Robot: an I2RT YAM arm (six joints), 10 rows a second.
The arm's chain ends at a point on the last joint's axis. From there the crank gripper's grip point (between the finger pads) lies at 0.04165 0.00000 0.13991 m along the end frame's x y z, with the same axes.
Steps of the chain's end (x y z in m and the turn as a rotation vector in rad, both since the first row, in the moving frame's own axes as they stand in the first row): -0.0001, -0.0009, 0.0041, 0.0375, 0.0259, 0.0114; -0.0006, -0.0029, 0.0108, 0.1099, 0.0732, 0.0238; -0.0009, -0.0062, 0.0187, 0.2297, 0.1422, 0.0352; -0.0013, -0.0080, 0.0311, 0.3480, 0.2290, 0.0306; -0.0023, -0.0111, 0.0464, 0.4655, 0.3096, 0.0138; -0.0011, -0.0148, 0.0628, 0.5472, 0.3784, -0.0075; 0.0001, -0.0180, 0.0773, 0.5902, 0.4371, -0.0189; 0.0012, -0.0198, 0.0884, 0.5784, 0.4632, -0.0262; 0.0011, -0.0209, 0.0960, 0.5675, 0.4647, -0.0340; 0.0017, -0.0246, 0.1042, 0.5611, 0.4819, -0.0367
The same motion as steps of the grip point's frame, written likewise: 0.0035, -0.0056, 0.0029, 0.0375, 0.0259, 0.0114; 0.0097, -0.0170, 0.0066, 0.1099, 0.0732, 0.0238; 0.0189, -0.0355, 0.0079, 0.2297, 0.1422, 0.0352; 0.0295, -0.0519, 0.0101, 0.3480, 0.2290, 0.0306; 0.0373, -0.0691, 0.0130, 0.4655, 0.3096, 0.0138; 0.0449, -0.0822, 0.0183, 0.5472, 0.3784, -0.0075; 0.0513, -0.0895, 0.0244, 0.5902, 0.4371, -0.0189; 0.0549, -0.0900, 0.0338, 0.5784, 0.4632, -0.0262; 0.0548, -0.0905, 0.0420, 0.5675, 0.4647, -0.0340; 0.0571, -0.0933, 0.0490, 0.5611, 0.4819, -0.0367
